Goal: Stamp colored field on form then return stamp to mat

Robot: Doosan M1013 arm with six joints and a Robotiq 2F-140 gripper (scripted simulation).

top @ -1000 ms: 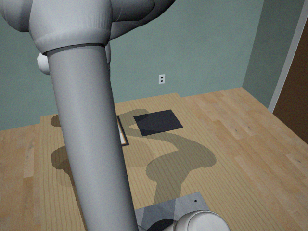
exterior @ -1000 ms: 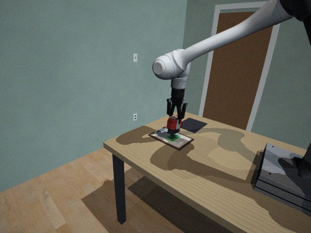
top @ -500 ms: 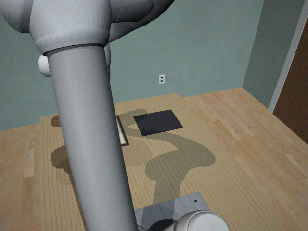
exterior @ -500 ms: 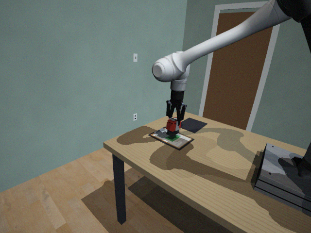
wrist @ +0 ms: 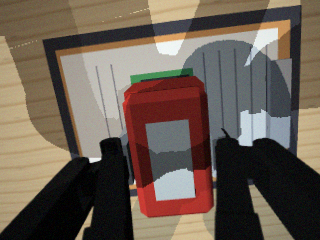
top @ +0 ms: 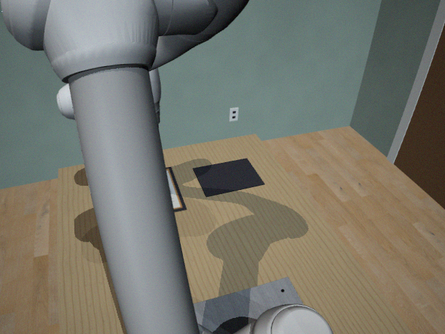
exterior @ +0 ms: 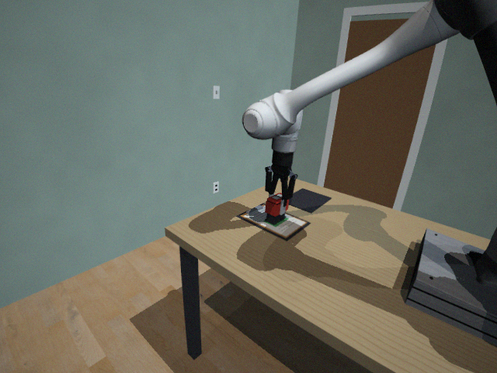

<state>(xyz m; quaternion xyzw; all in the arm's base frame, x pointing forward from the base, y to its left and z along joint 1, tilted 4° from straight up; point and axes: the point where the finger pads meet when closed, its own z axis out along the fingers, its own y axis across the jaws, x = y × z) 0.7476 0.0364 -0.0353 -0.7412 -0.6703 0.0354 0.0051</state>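
The form on clipboard is 20 mm ahead of my hand and 70 mm below it. Also, from my hand: stamp (20 mm below); dark mat (10 mm behind, 290 mm to the right, 70 mm below).
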